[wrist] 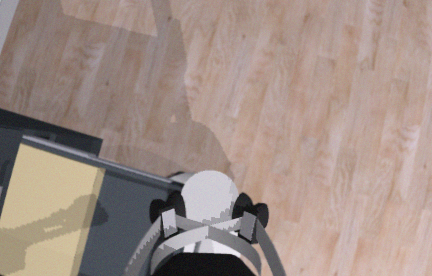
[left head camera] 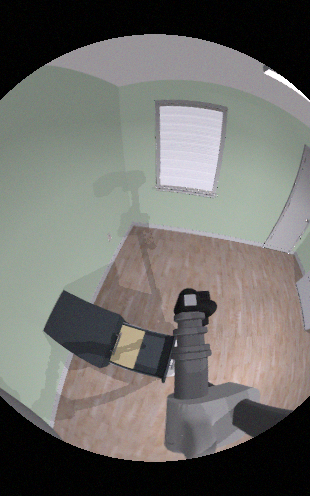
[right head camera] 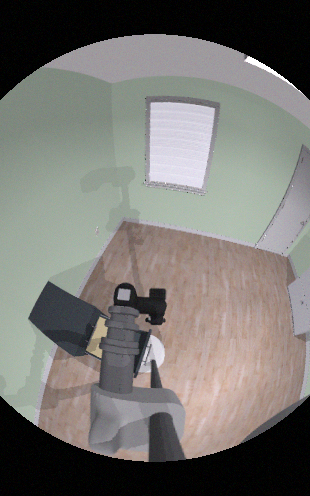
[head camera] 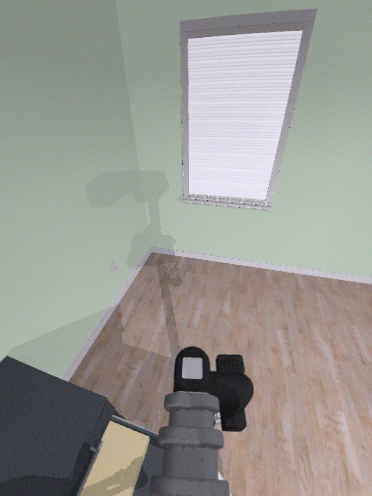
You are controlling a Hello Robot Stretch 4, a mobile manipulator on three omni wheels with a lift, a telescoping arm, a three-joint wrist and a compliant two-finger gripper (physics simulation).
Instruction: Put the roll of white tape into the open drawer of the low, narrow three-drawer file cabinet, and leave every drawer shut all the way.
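Frame: origin at the robot's base, x ahead, y left, z up, level; centimetres.
Seen in the pictures: gripper, fingertip midpoint: [wrist: 209, 208] [head camera: 220, 421].
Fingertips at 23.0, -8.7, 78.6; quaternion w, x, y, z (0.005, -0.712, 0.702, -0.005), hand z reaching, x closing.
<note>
Pixels of each thing's top centre, then the offset from my fingertips to it, as dx, dy, dz. "*": a spot on its surface instead.
- dark file cabinet, surface spot: [head camera: 47, 420] * -0.7, +62.8, -17.0
- drawer, surface spot: [wrist: 131, 215] * -11.6, +19.8, -42.4
- white tape, middle of its top: [wrist: 209, 200] +1.2, +0.0, +2.6
The dark file cabinet [head camera: 47, 420] [left head camera: 82, 327] [right head camera: 64, 317] stands by the left wall. One drawer [left head camera: 152, 354] [wrist: 131, 215] is pulled out, with a yellow block [head camera: 119, 452] [left head camera: 131, 345] [right head camera: 98, 337] [wrist: 47, 200] filling its inner part and bare dark floor in its outer part. My gripper [right head camera: 155, 320] [wrist: 209, 208] points down and is shut on the roll of white tape [wrist: 209, 192], whose round white face shows between the fingertips. In the wrist view it overlaps the drawer's outer end; its height above is unclear. The tape is hidden in the head view.
My arm [head camera: 190, 450] [left head camera: 190, 370] [right head camera: 117, 367] reaches past the drawer's outer end. My round white base [right head camera: 157, 350] is close to the drawer front [right head camera: 143, 352]. A white cabinet [right head camera: 300, 310] stands at the far right, near a door [right head camera: 287, 205].
</note>
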